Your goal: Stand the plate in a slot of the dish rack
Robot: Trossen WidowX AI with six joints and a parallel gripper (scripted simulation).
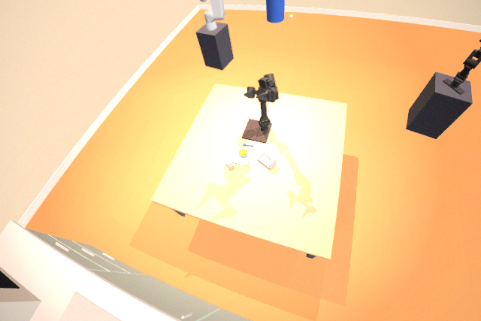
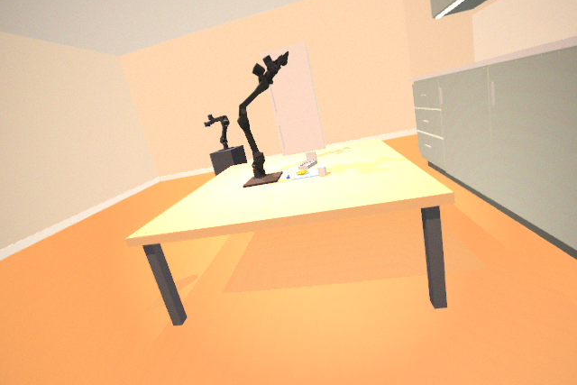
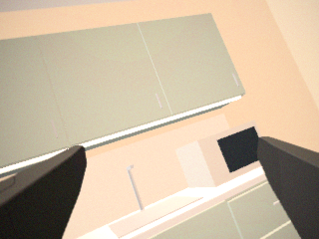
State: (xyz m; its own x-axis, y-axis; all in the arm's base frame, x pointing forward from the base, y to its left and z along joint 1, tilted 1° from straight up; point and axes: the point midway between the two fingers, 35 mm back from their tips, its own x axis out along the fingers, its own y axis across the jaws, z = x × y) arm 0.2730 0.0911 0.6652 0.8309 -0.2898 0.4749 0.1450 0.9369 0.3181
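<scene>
Now: gripper tip 10 mm past the yellow plate, 130 mm to the left of it and 680 mm above it. Round my gripper tip: dish rack: 20 mm behind, 60 mm to the left, 670 mm below; light blue mat: 10 mm ahead, 130 mm to the right, 690 mm below; white cup: 130 mm ahead, 180 mm to the right, 670 mm below.
</scene>
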